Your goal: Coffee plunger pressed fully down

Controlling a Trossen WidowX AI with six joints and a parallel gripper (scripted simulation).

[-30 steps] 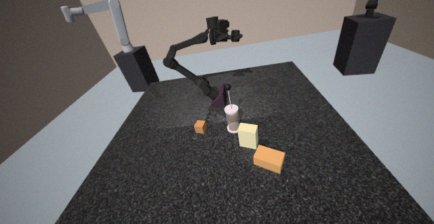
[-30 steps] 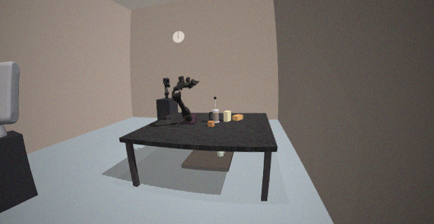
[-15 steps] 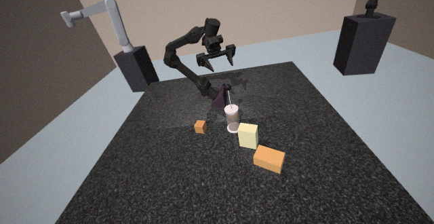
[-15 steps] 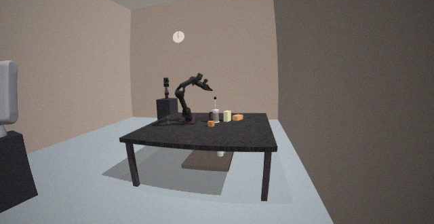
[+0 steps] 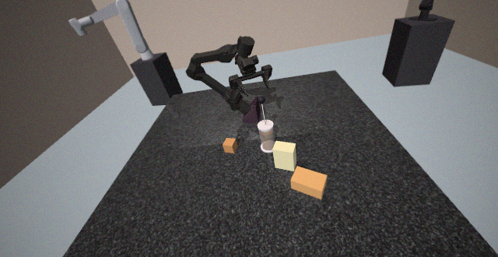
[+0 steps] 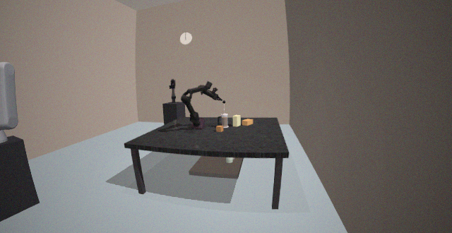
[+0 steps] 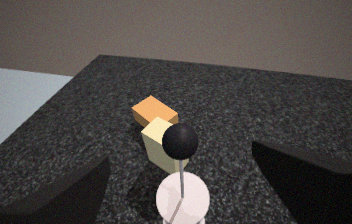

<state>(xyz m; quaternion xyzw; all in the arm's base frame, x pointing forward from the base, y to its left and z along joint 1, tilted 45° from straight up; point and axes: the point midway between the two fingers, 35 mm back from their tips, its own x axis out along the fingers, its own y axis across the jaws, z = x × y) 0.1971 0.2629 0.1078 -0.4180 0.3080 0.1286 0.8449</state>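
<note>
My gripper tip is now 10 mm short of the coffee press and 160 mm above it. Round my gripper tip: pale yellow block (130 mm ahead, 90 mm to the left, 230 mm below); orange cube (40 mm ahead, 170 mm to the right, 260 mm below); large orange block (230 mm ahead, 180 mm to the left, 260 mm below).
</note>
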